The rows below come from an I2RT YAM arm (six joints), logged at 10 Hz.
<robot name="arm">
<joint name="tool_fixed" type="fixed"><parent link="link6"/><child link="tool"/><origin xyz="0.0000 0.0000 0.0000" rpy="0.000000 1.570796 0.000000"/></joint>
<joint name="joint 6" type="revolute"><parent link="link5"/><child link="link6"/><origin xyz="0.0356 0.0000 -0.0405" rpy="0.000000 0.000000 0.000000"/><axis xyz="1 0 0"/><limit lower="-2.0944" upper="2.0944"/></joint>
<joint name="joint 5" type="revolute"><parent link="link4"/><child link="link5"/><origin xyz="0.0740 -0.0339 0.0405" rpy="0.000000 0.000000 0.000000"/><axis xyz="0 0 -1"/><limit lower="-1.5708" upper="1.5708"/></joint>
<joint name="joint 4" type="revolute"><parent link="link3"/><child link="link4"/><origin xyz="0.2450 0.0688 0.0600" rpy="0.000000 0.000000 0.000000"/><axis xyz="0 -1 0"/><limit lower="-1.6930" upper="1.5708"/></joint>
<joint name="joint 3" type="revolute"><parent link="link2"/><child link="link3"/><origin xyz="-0.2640 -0.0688 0.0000" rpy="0.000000 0.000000 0.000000"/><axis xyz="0 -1 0"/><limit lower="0.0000" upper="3.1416"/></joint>
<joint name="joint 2" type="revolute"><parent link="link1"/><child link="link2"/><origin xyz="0.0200 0.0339 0.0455" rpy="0.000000 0.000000 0.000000"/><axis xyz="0 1 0"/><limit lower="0.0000" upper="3.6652"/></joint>
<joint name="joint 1" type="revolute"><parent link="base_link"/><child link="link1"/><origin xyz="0.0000 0.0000 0.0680" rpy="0.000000 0.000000 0.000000"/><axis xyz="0 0 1"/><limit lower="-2.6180" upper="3.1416"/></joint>
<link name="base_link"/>
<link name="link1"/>
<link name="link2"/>
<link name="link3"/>
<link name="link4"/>
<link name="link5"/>
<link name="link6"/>
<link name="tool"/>
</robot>
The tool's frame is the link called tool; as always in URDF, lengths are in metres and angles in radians.
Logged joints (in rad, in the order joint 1, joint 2, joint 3, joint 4, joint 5, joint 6), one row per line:
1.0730, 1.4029, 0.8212, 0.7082, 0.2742, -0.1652
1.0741, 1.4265, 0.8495, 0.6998, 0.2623, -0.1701
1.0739, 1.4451, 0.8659, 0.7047, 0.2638, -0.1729
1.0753, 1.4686, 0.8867, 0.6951, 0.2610, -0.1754
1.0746, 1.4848, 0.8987, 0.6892, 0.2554, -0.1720
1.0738, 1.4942, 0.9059, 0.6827, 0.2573, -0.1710
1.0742, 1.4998, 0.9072, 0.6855, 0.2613, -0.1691
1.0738, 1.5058, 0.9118, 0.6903, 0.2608, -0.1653
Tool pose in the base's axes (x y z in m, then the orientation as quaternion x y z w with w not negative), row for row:
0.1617, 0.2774, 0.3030, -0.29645, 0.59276, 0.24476, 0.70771
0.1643, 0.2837, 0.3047, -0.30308, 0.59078, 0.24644, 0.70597
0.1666, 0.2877, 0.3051, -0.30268, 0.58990, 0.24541, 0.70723
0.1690, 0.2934, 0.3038, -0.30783, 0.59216, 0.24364, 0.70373
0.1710, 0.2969, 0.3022, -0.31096, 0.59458, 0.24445, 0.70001
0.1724, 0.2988, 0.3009, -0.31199, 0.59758, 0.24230, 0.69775
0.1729, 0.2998, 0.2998, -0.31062, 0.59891, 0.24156, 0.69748
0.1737, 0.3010, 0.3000, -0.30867, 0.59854, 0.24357, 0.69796
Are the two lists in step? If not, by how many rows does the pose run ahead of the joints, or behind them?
They are in step.
